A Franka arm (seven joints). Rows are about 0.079 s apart.
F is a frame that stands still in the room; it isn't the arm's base.
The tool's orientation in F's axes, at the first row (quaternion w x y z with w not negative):
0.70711, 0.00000, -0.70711, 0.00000
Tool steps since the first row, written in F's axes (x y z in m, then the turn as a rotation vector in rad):
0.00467, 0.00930, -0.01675, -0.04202, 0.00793, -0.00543
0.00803, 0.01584, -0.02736, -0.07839, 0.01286, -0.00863
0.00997, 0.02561, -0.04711, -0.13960, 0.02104, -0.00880
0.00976, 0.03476, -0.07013, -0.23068, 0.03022, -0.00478
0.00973, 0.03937, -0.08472, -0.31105, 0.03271, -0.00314
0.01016, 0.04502, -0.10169, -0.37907, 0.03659, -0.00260
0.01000, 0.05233, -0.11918, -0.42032, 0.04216, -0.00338
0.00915, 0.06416, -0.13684, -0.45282, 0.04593, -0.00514
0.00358, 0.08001, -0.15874, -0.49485, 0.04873, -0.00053
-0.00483, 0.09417, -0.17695, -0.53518, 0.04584, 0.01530
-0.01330, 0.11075, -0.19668, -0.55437, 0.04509, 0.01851
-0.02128, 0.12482, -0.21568, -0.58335, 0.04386, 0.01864
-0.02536, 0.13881, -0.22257, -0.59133, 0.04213, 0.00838
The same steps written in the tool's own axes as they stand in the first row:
-0.01675, 0.00930, -0.00467, -0.00543, 0.00793, 0.04202
-0.02736, 0.01584, -0.00803, -0.00863, 0.01286, 0.07839
-0.04711, 0.02561, -0.00997, -0.00880, 0.02104, 0.13960
-0.07013, 0.03476, -0.00976, -0.00478, 0.03022, 0.23068
-0.08472, 0.03937, -0.00973, -0.00314, 0.03271, 0.31105
-0.10169, 0.04502, -0.01016, -0.00260, 0.03659, 0.37907
-0.11918, 0.05233, -0.01000, -0.00338, 0.04216, 0.42032
-0.13684, 0.06416, -0.00915, -0.00514, 0.04593, 0.45282
-0.15874, 0.08001, -0.00358, -0.00053, 0.04873, 0.49485
-0.17695, 0.09417, 0.00483, 0.01530, 0.04584, 0.53518
-0.19668, 0.11075, 0.01330, 0.01851, 0.04509, 0.55437
-0.21568, 0.12482, 0.02128, 0.01864, 0.04386, 0.58335
-0.22257, 0.13881, 0.02536, 0.00838, 0.04213, 0.59133

